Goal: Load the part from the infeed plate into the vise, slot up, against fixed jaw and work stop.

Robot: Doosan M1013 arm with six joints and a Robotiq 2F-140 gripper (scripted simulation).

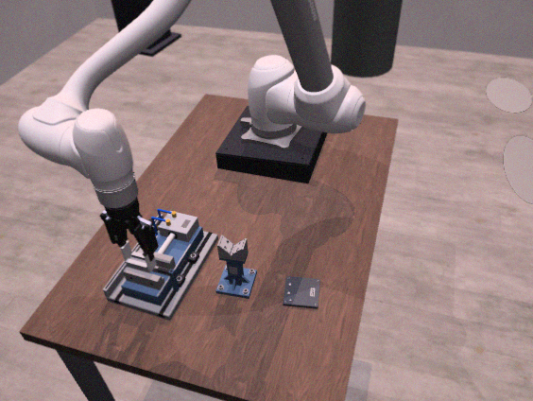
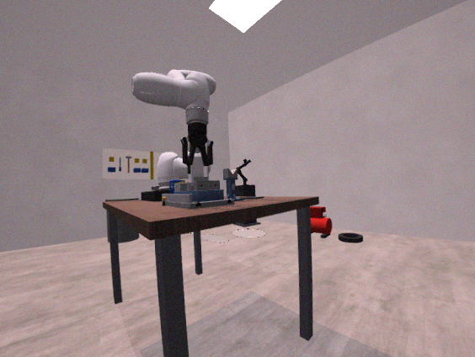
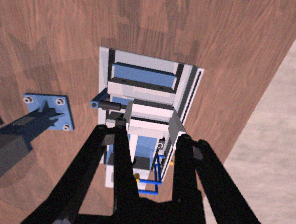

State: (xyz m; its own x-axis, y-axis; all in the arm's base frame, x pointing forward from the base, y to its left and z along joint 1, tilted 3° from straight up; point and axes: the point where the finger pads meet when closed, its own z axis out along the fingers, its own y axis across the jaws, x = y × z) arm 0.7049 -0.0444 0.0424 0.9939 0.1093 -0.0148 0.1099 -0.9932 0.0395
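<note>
The part lies 20 mm below my hand. Round my hand: fixed jaw 30 mm ahead, 20 mm to the left, 40 mm below; then work stop 10 mm behind, 70 mm to the left, 30 mm below; then moving jaw 40 mm behind, 20 mm to the left, 40 mm below.
</note>
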